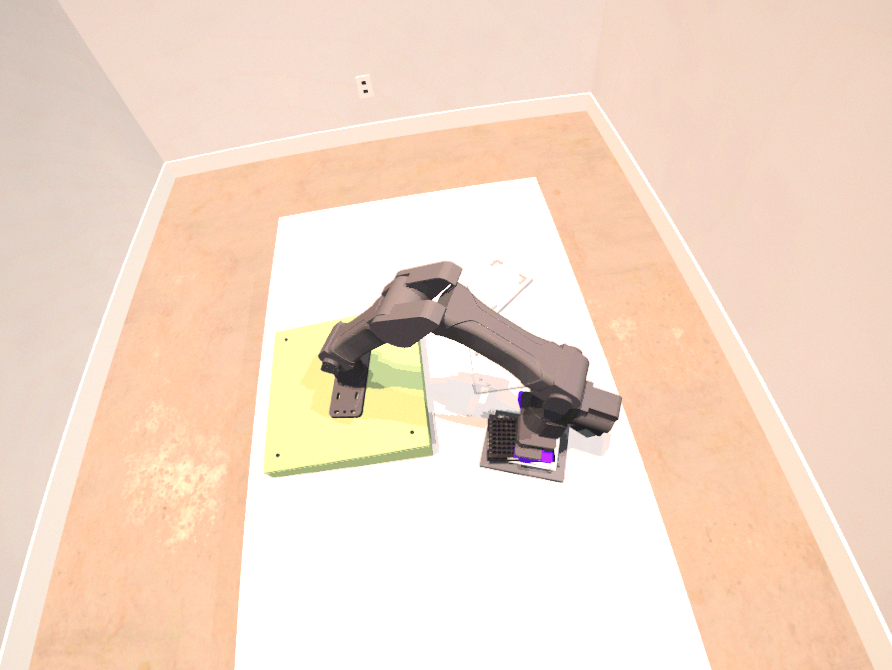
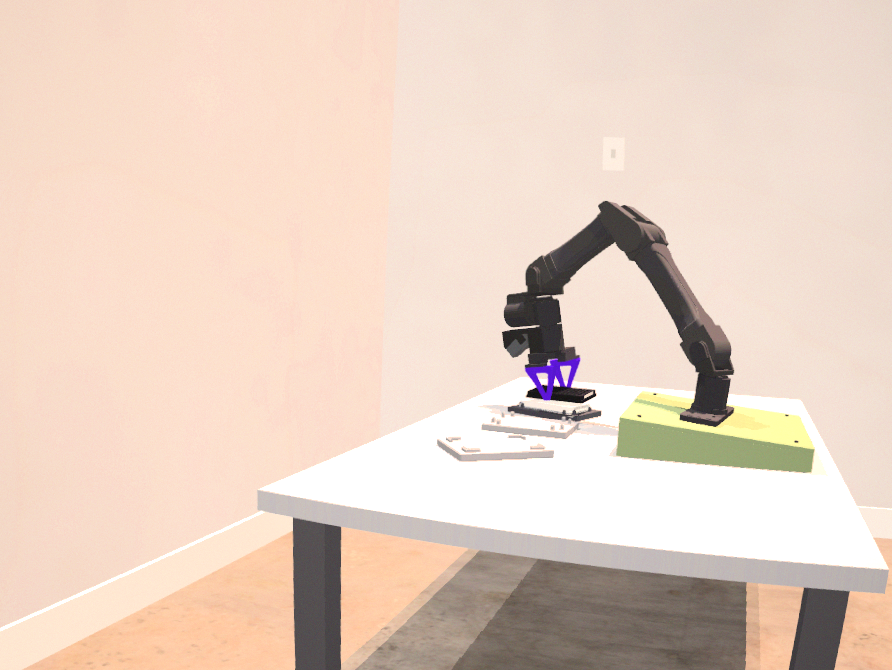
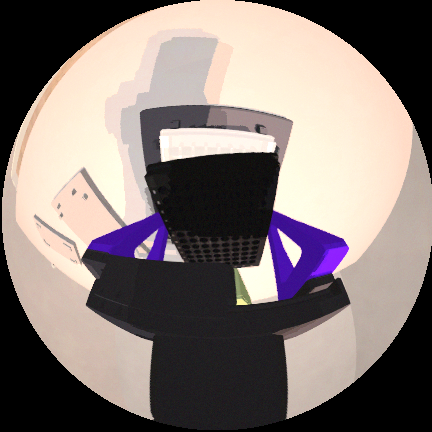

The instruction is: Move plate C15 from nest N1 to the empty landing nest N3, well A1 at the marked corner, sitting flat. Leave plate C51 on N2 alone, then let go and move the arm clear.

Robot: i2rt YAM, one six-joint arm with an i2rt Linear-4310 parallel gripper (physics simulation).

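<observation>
My gripper (image 1: 533,432) (image 2: 557,393) (image 3: 217,214) has its purple fingers shut on a black well plate (image 1: 502,438) (image 2: 573,394) (image 3: 215,200), seemingly C15, and holds it roughly level. A white plate (image 1: 546,467) (image 2: 551,406) (image 3: 217,140), perhaps C51, sits on a dark nest (image 2: 515,409) (image 3: 150,120). The black plate is low over it and offset from it toward the arm's base; I cannot tell if they touch. A light grey nest (image 2: 530,426) (image 3: 90,200) and another pale nest (image 1: 508,281) (image 2: 504,454) (image 3: 55,237) hold no plate. Labels and well A1 are unreadable.
The arm's base stands on a thick yellow-green block (image 1: 302,403) (image 2: 713,450) beside the nests. The white table (image 1: 447,562) (image 2: 576,512) bears everything. The light grey nest is between the dark nest and the other pale nest.
</observation>
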